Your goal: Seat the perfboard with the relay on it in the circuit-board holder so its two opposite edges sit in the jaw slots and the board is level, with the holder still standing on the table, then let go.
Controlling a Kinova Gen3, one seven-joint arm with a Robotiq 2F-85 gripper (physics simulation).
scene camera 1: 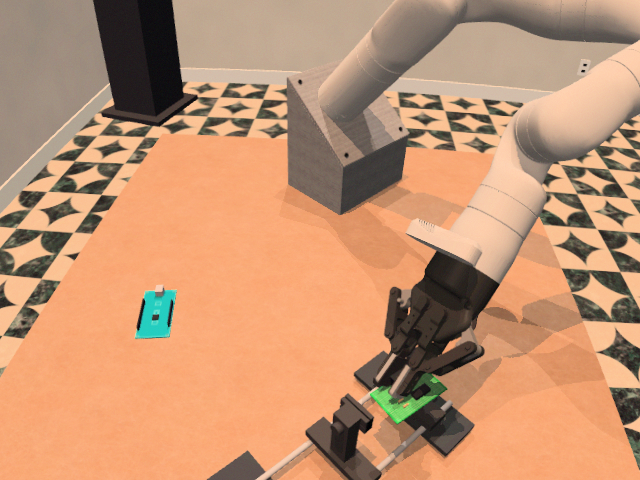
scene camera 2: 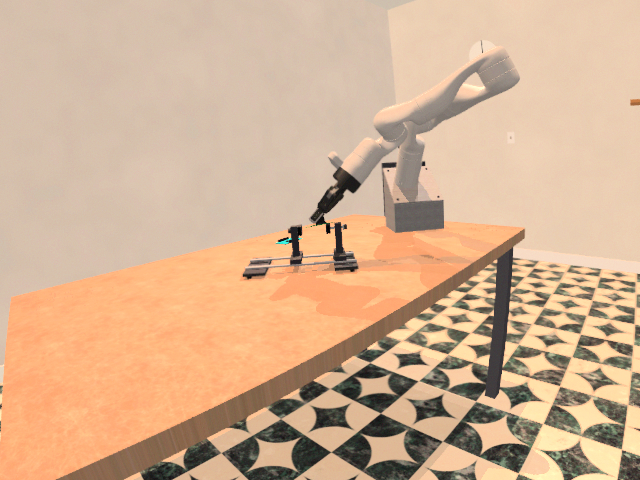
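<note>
The green perfboard with its black relay is held above the rails of the circuit-board holder. My gripper is shut on the perfboard, from above and at a slant. In scene camera 1 a gap shows between the board and the near jaw. The far jaw is mostly hidden under the board and gripper there. In scene camera 2 the board is a thin line at about jaw height between the two posts; its exact tilt and far-edge contact cannot be told. The holder stands on the table.
A cyan circuit board lies on the table, left of the holder in scene camera 1. The grey robot base stands at the back. A dark pillar stands beyond the table.
</note>
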